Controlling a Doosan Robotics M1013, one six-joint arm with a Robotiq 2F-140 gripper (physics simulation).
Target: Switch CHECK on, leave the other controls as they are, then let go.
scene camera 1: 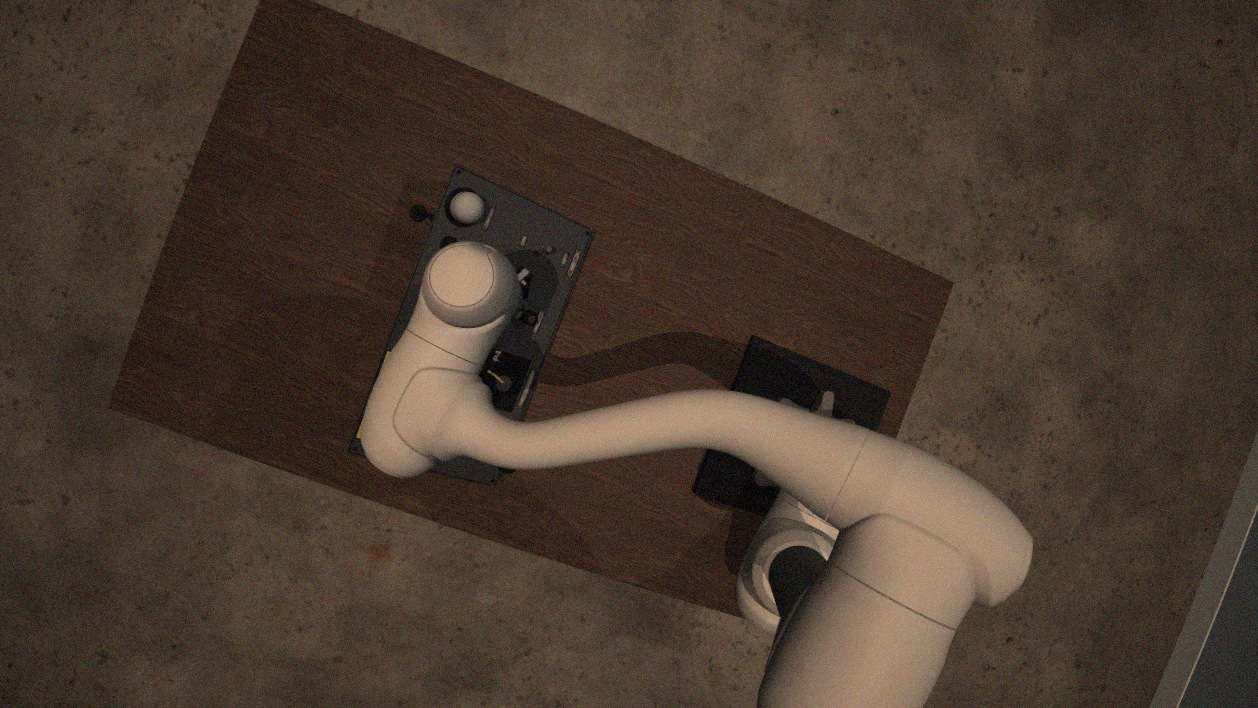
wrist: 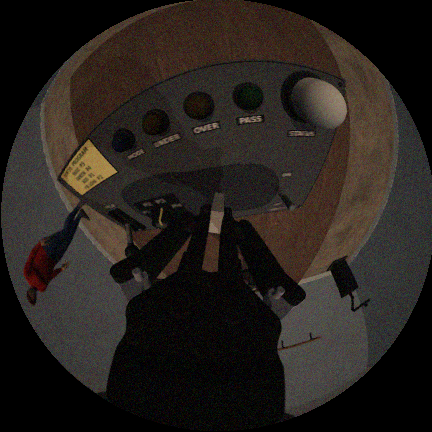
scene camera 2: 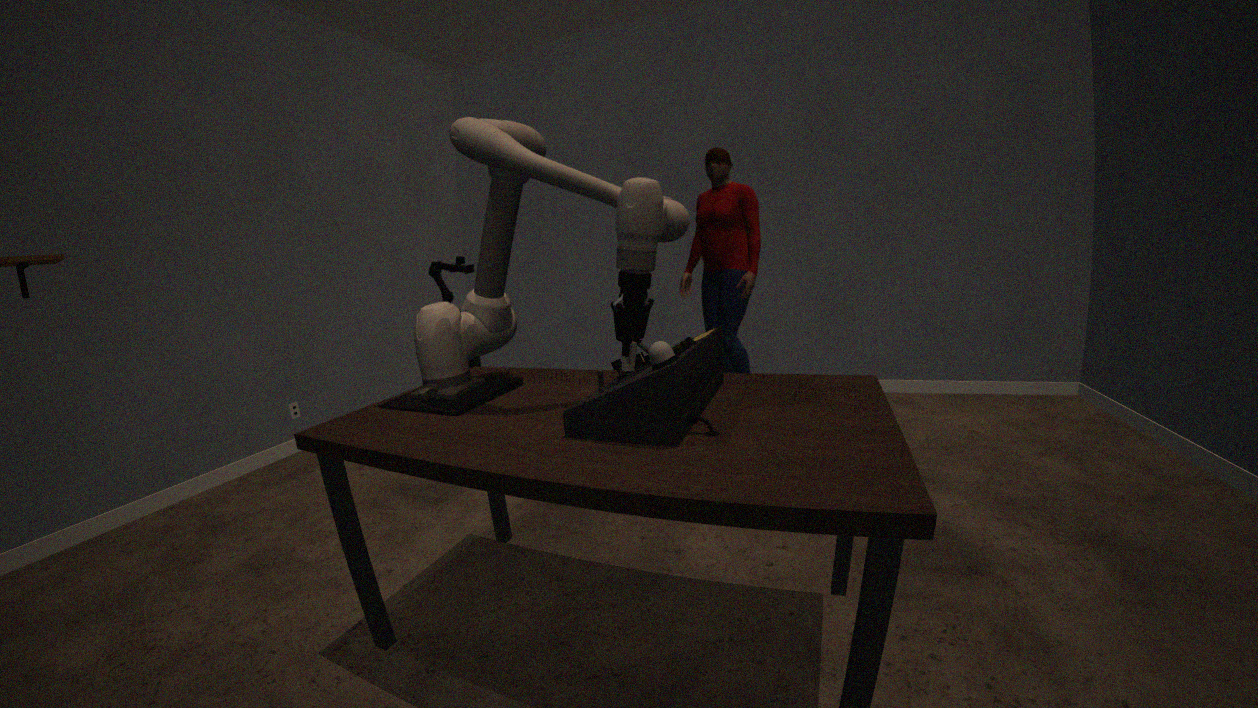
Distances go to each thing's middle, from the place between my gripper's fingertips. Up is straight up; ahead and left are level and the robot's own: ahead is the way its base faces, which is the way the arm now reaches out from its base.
Labels:
I see the sloped control panel (scene camera 1: 474, 208) 70 mm ahead of my hand, 60 mm to the left of it and 10 mm below it.

